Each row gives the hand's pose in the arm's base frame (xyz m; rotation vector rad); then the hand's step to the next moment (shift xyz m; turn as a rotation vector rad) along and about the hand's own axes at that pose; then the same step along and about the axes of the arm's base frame.
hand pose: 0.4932 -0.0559 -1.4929 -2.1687 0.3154 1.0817
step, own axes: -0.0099 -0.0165 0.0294 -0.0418 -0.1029 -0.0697
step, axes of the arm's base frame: -0.0161 0.0311 0.0031 0.0665 0.0256 0.1100
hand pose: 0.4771 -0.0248 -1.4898 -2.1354 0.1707 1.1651
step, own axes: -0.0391 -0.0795 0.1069 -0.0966 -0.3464 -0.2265
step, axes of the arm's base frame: -0.0639 0.1189 0.0324 0.2444 0.1003 0.3330
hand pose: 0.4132 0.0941 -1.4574 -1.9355 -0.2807 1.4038
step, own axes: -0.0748 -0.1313 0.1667 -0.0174 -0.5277 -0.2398
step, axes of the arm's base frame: -0.1481 0.1230 0.1165 0.3279 0.2689 0.3956
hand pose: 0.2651 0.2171 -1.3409 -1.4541 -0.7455 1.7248
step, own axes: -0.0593 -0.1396 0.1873 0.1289 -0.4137 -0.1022
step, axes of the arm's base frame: -0.1553 0.0336 0.1812 0.1619 0.3323 0.2481
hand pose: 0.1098 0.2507 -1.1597 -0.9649 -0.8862 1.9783
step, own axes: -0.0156 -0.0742 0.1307 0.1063 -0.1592 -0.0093
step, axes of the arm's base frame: -0.0797 -0.0106 0.1279 0.0124 0.1680 0.0914
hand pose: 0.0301 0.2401 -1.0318 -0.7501 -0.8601 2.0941
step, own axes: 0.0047 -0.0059 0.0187 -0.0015 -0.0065 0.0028
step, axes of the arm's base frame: -0.0138 0.0005 0.0147 0.0015 0.0011 0.0070
